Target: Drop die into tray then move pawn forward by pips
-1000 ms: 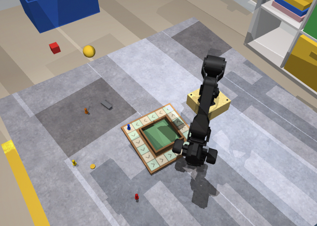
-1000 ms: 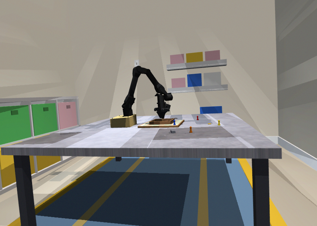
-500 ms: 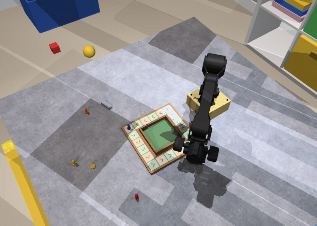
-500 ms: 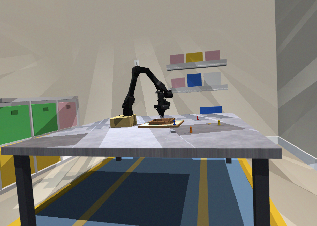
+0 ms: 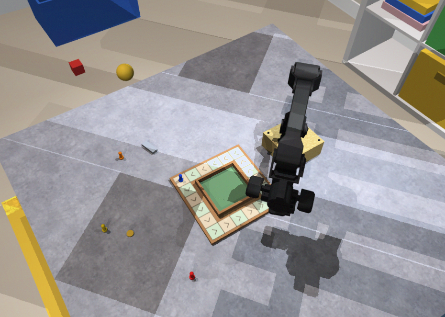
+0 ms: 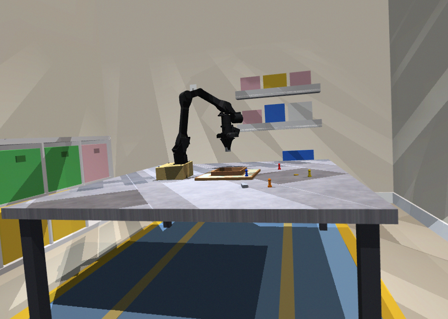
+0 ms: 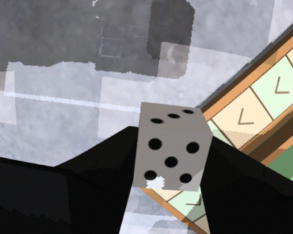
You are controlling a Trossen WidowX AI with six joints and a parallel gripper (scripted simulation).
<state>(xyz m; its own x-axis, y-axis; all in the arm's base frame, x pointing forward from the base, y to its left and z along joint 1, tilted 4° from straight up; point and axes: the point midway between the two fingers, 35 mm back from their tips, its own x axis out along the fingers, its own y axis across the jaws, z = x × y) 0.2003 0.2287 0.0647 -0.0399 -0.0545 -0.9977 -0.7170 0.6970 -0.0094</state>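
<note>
Now: gripper tip 290 mm to the left of the blue pawn, 190 mm short of it and 100 mm above it. From my gripper tip the other things lie so: white die (right at my gripper tip); then red pawn (300 mm ahead, 110 mm below, 30 mm to the left); then green dice tray (190 mm to the right, 120 mm below, 70 mm ahead).
</note>
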